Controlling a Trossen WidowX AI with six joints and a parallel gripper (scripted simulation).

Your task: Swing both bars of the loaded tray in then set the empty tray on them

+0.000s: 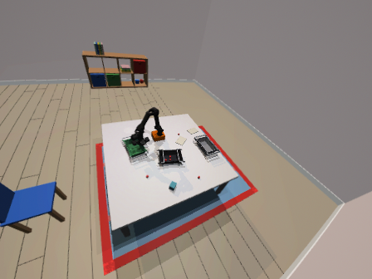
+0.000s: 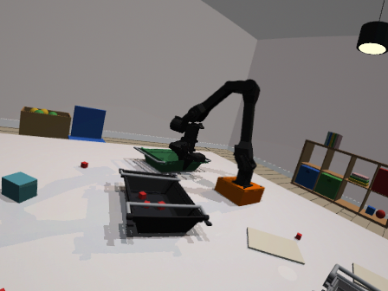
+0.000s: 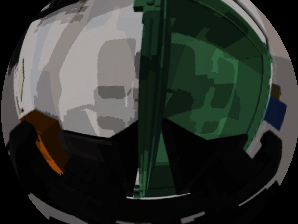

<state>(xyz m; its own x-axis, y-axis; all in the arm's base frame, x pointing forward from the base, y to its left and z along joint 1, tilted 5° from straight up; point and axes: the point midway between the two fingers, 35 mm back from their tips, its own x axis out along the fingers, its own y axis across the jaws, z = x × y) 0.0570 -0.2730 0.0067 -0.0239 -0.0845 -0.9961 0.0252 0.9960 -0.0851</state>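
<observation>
The green tray lies 70 mm to the right of my gripper tip and 30 mm above it. Also, from my gripper tip: teal cube 610 mm ahead, 60 mm to the left, 10 mm above.
</observation>
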